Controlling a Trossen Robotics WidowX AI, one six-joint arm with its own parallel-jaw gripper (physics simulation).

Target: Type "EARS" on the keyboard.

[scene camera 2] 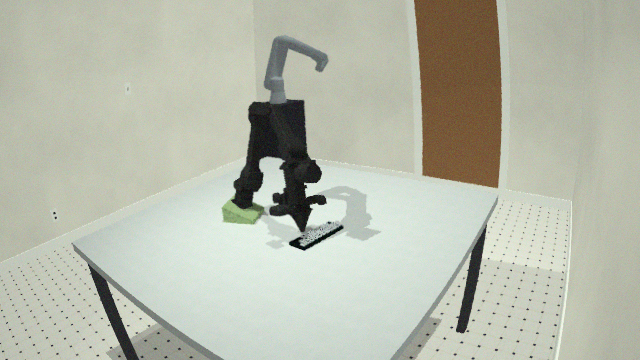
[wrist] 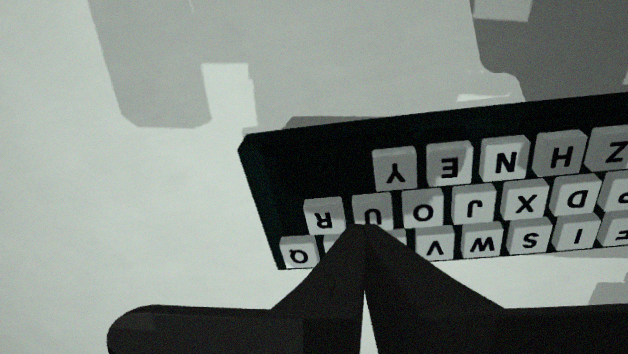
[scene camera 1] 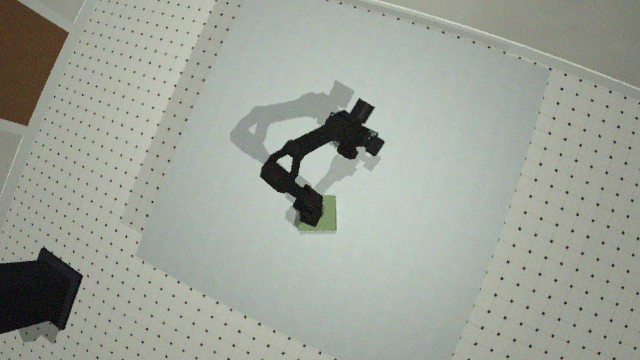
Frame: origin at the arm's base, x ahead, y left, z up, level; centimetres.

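Seen in the pictures: gripper, between the fingertips: [scene camera 2: 302, 231] [wrist: 361, 237]; arm's base, origin of its link: [scene camera 2: 241, 203] [scene camera 1: 311, 216].
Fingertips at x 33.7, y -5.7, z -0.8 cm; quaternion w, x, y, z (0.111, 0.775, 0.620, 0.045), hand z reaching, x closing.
Offsets run from my fingertips to a thing's top centre. "*": to the spot under its first point. Level surfaces: height alone.
The black keyboard @[* dx +1.1, dy -3.8, dz -2.6 cm] [scene camera 2: 298, 244] [wrist: 310, 165] lies on the table; I cannot make it out in scene camera 1. Its letters are upside down in the wrist view, where the E key @[dx -0.7, dy +3.2, dz -2.1 cm] [wrist: 449, 167] is in the upper row, the R key @[dx +0.8, dy -1.6, dz -2.1 cm] [wrist: 324, 215] is at the left end of the middle row, and the S key @[dx +3.3, dy +6.2, dz -2.1 cm] [wrist: 530, 239] is in the lower row. The A key does not show there. My gripper [scene camera 2: 303, 230] [wrist: 361, 237] is shut and empty. Its tips overlap the lower edge of the U key @[dx +1.0, dy +0.3, dz -2.1 cm] [wrist: 372, 207], right of R, and hide keys below. Contact cannot be told.
The arm's base stands on a green wedge block [scene camera 1: 328, 215] [scene camera 2: 241, 216] on the pale table @[dz -3.7 cm] [scene camera 1: 400, 240] [scene camera 2: 300, 295]. A dark pedestal [scene camera 1: 35, 295] [scene camera 2: 296, 125] with a grey arm [scene camera 2: 277, 60] on top stands off the table, beyond its edge.
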